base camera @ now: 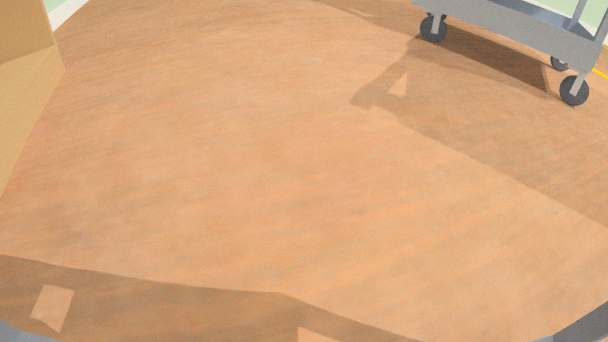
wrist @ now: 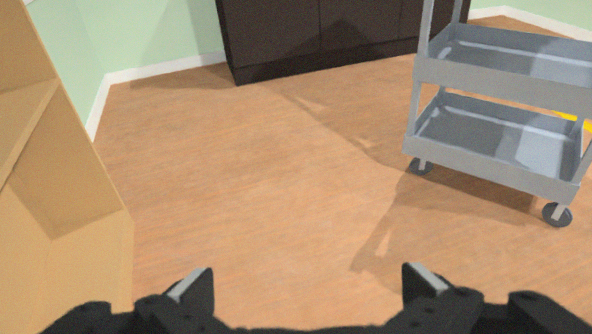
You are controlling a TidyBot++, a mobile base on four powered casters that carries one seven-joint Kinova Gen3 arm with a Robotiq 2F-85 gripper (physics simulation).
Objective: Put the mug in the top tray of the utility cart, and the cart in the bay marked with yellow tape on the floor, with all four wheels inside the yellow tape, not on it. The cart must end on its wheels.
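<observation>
The grey utility cart point(base camera: 520, 30) point(wrist: 495, 167) stands upright on its wheels at the right in both views. Its middle and lower trays show in the wrist view, and its top tray is out of frame. A bit of yellow tape point(base camera: 600, 73) point(wrist: 566, 116) shows on the floor behind the cart, at the right edge; most of the bay is hidden or out of frame. My gripper point(wrist: 307, 287) is open and empty, with floor between its fingertips, apart from the cart. The mug does not show in either view.
A light wooden shelf unit point(base camera: 30, 100) point(wrist: 107, 220) stands close at the left. A dark cabinet point(wrist: 280, 40) stands against the green wall point(wrist: 160, 40) at the back, left of and behind the cart. Shadows fall across the wooden floor point(base camera: 250, 150) point(wrist: 250, 175).
</observation>
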